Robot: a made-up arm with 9 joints.
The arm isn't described. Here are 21 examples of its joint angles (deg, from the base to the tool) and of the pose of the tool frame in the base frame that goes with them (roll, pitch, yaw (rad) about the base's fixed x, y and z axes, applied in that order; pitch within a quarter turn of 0, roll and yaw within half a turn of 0; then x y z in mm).
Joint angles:
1: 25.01 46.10 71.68 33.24 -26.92 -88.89 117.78 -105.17 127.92
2: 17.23 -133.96 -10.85 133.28 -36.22 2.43 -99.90 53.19 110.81
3: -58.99 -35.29 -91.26 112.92 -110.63 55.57 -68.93 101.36 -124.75
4: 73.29 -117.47 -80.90 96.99 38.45 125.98 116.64 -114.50 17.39
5: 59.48 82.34 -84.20 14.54 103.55 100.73 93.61 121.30 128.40
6: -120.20 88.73 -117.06 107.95 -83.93 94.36 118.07 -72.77 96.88
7: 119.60 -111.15 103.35 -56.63 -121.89 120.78 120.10 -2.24 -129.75
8: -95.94 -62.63 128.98 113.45 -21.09 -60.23 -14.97 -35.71 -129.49
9: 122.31 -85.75 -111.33 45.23 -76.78 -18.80 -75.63 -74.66 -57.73
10: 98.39 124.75 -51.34 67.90 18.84 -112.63 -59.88 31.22 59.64
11: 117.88 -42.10 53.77 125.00 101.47 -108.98 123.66 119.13 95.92
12: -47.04 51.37 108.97 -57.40 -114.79 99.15 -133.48 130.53 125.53
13: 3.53 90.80 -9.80 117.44 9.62 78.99 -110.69 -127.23 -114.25
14: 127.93 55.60 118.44 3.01 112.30 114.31 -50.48 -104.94 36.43
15: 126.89 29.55 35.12 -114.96 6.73 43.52 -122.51 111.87 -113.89
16: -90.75 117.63 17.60 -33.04 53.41 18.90 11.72 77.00 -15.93
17: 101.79 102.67 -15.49 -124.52 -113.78 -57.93 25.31 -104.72 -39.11
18: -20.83 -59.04 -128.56 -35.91 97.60 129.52 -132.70 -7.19 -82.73
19: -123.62 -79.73 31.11 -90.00 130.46 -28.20 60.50 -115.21 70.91
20: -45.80 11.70 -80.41 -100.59 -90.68 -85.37 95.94 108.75 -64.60
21: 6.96 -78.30 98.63 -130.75 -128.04 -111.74 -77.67 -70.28 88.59
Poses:
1: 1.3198 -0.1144 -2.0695 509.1 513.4 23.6
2: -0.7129 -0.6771 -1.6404 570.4 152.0 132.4
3: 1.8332 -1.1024 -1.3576 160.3 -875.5 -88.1
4: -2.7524 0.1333 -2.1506 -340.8 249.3 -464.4
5: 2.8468 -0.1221 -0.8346 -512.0 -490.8 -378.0
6: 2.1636 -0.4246 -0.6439 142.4 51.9 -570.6
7: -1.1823 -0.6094 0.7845 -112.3 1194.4 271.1
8: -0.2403 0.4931 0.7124 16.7 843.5 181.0
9: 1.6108 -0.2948 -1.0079 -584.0 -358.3 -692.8
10: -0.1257 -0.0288 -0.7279 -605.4 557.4 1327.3
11: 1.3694 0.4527 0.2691 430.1 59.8 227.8
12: -0.8901 0.2428 -1.6256 229.1 -717.5 607.4
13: -2.3862 0.1116 0.8822 455.0 280.2 -569.2
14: 1.7953 -0.3084 -2.7697 310.9 102.5 -402.8
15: 0.6464 -0.3249 -0.5589 -1037.3 23.7 121.3
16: -2.5871 0.3822 -0.5523 375.6 229.6 -335.2
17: -2.6123 0.6254 -2.9492 -515.3 -258.2 -12.0
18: 0.0505 1.2167 -0.8936 1243.2 -869.9 -47.3
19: 2.6291 -0.5639 -1.1153 247.6 281.9 -8.3
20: -2.6828 -1.0827 2.7288 -10.7 -77.9 -548.3
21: -2.9230 -0.5561 -0.2417 -263.0 60.4 -339.7
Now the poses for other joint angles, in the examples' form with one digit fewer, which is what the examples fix.
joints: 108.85 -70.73 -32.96 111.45 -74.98 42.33 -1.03 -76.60 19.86
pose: 0.760 0.956 2.951 -588 328 401
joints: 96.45 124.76 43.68 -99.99 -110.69 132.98 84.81 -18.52 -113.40
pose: 0.373 -0.272 -1.199 26 -485 724
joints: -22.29 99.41 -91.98 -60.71 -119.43 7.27 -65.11 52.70 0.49
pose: -0.971 0.244 2.535 -633 -862 -84
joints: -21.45 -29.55 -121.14 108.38 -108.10 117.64 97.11 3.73 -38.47
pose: 1.037 -0.045 -1.586 -243 -826 283
